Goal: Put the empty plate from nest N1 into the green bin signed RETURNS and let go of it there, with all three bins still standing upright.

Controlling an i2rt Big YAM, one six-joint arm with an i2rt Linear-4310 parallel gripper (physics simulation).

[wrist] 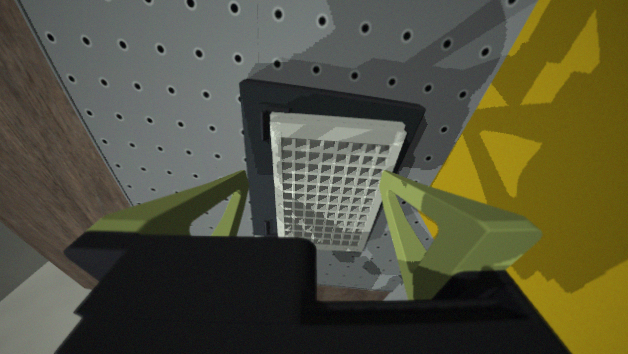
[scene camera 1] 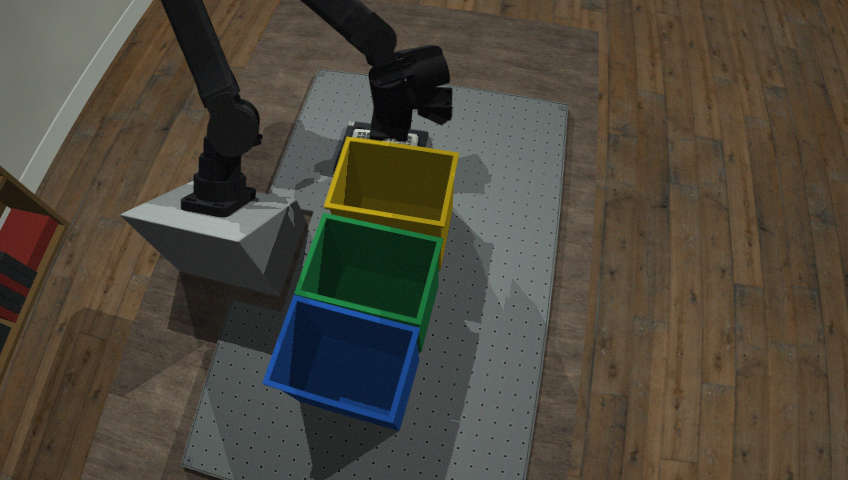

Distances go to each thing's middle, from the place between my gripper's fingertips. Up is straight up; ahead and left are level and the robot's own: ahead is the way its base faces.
My hand is 30 mm past the dark nest (wrist: 302, 100), 10 mm to the left of it and 20 mm above it. The rest, counted from my hand: yellow bin (scene camera 1: 407, 187) 40 mm ahead, 170 mm to the right, 60 mm above; then green bin (scene camera 1: 390, 273) 40 mm ahead, 310 mm to the right, 60 mm above; then white gridded plate (wrist: 327, 169) 20 mm behind, 10 mm to the right, 10 mm below.
